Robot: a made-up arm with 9 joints. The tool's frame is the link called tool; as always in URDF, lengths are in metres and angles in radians. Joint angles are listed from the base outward.
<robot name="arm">
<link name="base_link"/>
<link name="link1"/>
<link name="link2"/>
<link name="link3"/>
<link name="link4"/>
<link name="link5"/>
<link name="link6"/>
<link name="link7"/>
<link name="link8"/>
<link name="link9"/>
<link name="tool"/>
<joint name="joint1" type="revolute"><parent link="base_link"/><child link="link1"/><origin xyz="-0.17 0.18 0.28"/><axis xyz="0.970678 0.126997 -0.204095"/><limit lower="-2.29" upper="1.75"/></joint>
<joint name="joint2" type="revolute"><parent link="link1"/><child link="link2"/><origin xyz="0 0.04 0.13"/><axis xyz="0 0 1"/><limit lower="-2.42" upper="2.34"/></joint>
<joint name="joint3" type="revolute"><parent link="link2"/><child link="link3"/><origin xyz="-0.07 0 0.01"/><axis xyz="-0.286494 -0.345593 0.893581"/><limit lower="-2.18" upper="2.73"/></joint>
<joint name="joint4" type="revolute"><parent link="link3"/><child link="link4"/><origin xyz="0.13 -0.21 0.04"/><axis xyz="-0.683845 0.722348 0.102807"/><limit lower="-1" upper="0.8"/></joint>
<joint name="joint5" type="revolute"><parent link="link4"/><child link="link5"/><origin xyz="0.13 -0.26 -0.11"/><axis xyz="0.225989 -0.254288 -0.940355"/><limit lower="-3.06" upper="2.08"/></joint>
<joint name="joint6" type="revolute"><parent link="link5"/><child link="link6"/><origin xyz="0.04 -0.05 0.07"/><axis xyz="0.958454 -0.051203 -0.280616"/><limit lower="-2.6" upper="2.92"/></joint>
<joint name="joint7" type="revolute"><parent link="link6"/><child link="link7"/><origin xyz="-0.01 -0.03 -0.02"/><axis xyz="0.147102 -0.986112 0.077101"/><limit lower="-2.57" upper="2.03"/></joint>
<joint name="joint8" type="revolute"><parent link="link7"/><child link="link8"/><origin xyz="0.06 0.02 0.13"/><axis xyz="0 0 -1"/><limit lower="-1.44" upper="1.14"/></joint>
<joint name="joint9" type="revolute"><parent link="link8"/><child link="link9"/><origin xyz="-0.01 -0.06 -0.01"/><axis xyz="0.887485 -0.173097 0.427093"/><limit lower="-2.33" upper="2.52"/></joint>
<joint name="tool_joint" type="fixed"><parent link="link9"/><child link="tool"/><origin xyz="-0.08 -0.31 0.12" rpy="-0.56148 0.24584 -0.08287"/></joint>
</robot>
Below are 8 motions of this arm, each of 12 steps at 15 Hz.
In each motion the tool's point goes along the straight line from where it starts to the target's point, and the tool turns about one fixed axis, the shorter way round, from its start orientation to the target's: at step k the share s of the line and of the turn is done. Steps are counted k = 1, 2, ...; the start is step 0. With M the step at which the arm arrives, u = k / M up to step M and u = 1 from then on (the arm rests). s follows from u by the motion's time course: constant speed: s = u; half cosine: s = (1 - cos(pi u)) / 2; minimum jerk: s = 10 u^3 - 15 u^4 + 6 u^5.
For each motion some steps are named. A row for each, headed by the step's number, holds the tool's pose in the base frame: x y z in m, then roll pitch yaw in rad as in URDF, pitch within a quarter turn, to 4 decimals.
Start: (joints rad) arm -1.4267 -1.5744 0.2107 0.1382 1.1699 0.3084 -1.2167 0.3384 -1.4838
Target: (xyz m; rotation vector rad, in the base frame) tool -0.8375 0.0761 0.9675 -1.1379 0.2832 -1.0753
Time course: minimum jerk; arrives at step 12
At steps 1, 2, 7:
1: -0.9862 0.2961 0.7753 -0.9244 0.4686 -2.3296
2: -0.9817 0.2894 0.7812 -0.9121 0.4446 -2.2859
7: -0.8893 0.1528 0.9005 -0.9048 -0.0776 -1.4886

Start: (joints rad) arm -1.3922 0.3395 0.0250 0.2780 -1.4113 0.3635 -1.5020 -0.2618 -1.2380
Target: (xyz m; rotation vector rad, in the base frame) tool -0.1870 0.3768 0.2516 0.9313 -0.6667 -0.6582
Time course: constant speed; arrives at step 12
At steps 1, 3, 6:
1: 0.1826 0.2310 0.1526 1.1853 -0.2290 -0.8676
3: 0.1154 0.2575 0.1706 1.1715 -0.2285 -0.8698
6: 0.0146 0.2973 0.1976 1.1507 -0.2278 -0.8729

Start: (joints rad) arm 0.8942 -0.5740 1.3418 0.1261 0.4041 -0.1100 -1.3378 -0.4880 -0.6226
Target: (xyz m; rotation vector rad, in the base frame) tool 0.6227 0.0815 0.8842 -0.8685 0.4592 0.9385
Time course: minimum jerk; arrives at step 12
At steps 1, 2, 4, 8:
1: 0.5526 -0.5941 0.5420 -0.8583 1.1462 0.2243
2: 0.5547 -0.5734 0.5525 -0.8419 1.1353 0.2499
4: 0.5670 -0.4550 0.6124 -0.7661 1.0702 0.3791
8: 0.6079 -0.0610 0.8120 -0.6538 0.8346 0.6768

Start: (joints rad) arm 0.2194 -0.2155 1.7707 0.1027 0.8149 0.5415 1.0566 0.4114 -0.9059
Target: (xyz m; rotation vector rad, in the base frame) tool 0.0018 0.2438 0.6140 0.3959 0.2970 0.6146
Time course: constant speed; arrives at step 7
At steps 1, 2, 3, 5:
1: 0.0165 0.0135 0.5408 0.4421 -0.1926 -0.4512
2: 0.0140 0.0519 0.5530 0.4183 -0.1368 -0.2634
3: 0.0116 0.0903 0.5652 0.4055 -0.0775 -0.0781
5: 0.0067 0.1670 0.5896 0.4133 0.0428 0.2900

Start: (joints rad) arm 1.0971 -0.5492 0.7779 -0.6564 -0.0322 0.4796 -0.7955 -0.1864 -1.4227
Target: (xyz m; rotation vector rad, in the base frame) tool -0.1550 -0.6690 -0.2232 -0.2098 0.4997 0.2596
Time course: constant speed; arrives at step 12
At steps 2, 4, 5, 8, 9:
2: 0.0337 -0.6858 0.0130 -0.3138 0.5636 -0.0054
4: -0.0040 -0.6825 -0.0342 -0.2809 0.5574 0.0417
5: -0.0229 -0.6808 -0.0578 -0.2647 0.5538 0.0650
8: -0.0795 -0.6757 -0.1287 -0.2169 0.5410 0.1344
9: -0.0984 -0.6740 -0.1523 -0.2013 0.5361 0.1572

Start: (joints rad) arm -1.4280 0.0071 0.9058 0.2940 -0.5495 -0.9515 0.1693 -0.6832 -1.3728
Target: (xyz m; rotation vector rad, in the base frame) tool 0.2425 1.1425 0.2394 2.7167 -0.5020 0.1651
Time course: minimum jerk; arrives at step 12
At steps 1, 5, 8, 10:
1: -0.2568 0.7311 0.3005 0.0509 1.2798 -1.3538
5: -0.0854 0.8723 0.2795 1.8093 0.9361 -0.0347
8: 0.1372 1.0557 0.2523 2.4670 0.1405 -0.1216
10: 0.2247 1.1278 0.2416 2.7310 -0.1312 -0.2900

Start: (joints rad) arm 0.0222 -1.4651 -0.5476 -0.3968 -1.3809 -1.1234 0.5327 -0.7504 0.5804
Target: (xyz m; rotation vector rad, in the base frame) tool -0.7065 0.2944 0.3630 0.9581 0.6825 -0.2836
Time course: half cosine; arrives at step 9
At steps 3, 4, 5, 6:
3: -0.4545 0.0631 0.5106 -0.2365 0.6857 0.5663
4: -0.5093 0.1134 0.4785 0.0411 0.6479 0.4659
5: -0.5676 0.1670 0.4443 0.3342 0.6330 0.3514
6: -0.6225 0.2173 0.4122 0.6095 0.6438 0.2432

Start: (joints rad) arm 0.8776 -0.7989 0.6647 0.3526 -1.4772 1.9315 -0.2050 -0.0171 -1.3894
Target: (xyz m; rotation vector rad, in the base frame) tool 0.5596 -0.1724 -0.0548 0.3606 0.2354 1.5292
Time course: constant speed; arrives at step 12
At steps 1, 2, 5, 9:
1: 0.1959 -0.5113 -0.0669 1.0694 0.9668 2.0649
2: 0.2289 -0.4805 -0.0658 0.9425 0.8902 1.9491
5: 0.3281 -0.3881 -0.0625 0.6867 0.6240 1.7286
9: 0.4604 -0.2648 -0.0581 0.4891 0.2312 1.5874

